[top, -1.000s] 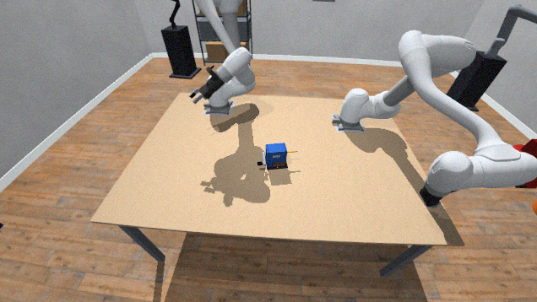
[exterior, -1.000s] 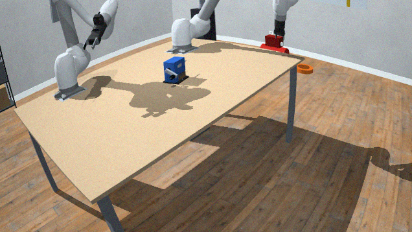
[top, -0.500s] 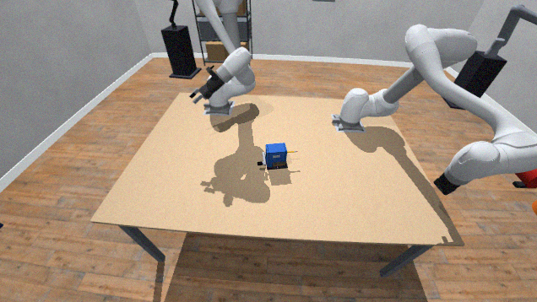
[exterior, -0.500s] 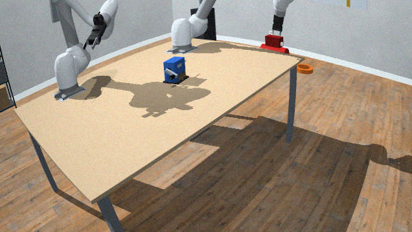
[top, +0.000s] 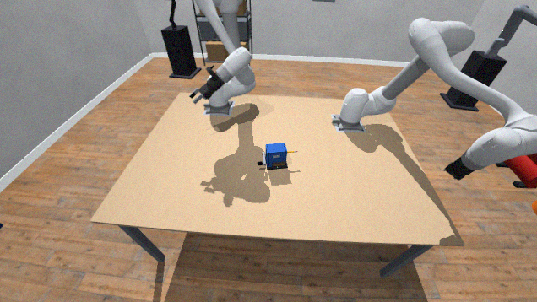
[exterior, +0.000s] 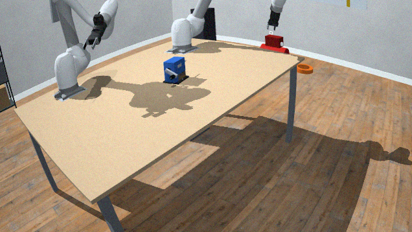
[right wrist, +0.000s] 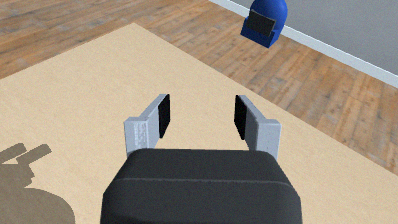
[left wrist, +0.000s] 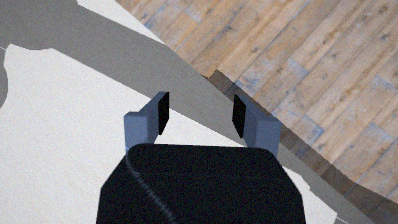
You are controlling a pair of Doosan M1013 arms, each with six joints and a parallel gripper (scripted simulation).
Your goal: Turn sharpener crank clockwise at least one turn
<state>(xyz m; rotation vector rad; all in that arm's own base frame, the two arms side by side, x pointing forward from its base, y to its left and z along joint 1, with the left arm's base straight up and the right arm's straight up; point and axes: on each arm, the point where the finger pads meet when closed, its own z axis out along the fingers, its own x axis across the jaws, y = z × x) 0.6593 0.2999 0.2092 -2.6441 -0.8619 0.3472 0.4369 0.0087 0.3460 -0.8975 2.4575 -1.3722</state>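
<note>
The black knob is 41 cm to the left of my right hand, 29 cm below it and 16 cm ahead of it.
</note>
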